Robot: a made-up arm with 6 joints. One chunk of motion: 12 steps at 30 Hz.
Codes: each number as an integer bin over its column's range. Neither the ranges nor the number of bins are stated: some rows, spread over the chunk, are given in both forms.
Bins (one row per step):
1: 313 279 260 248 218 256
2: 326 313 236 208 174 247
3: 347 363 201 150 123 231
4: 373 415 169 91 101 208
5: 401 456 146 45 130 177
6: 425 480 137 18 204 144
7: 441 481 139 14 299 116
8: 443 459 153 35 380 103
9: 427 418 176 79 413 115
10: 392 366 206 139 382 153
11: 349 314 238 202 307 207
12: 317 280 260 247 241 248
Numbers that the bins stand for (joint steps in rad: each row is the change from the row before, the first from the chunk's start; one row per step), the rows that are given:
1: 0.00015 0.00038 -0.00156 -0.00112 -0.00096 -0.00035
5: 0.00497 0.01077 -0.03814 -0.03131 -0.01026 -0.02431
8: 0.00727 0.01095 -0.03590 -0.03279 0.01616 -0.04676
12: 0.00037 0.00044 -0.00156 -0.00126 0.00147 -0.00277
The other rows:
2: 0.00086 0.00238 -0.00926 -0.00706 -0.00561 -0.00308
3: 0.00201 0.00531 -0.02049 -0.01569 -0.01100 -0.00793
4: 0.00344 0.00836 -0.03076 -0.02447 -0.01333 -0.01491
6: 0.00629 0.01218 -0.04103 -0.03532 -0.00244 -0.03432
7: 0.00716 0.01224 -0.04039 -0.03592 0.00760 -0.04281
9: 0.00640 0.00854 -0.02851 -0.02625 0.01964 -0.04312
10: 0.00448 0.00549 -0.01889 -0.01733 0.01637 -0.03159
11: 0.00212 0.00243 -0.00862 -0.00796 0.00844 -0.01521

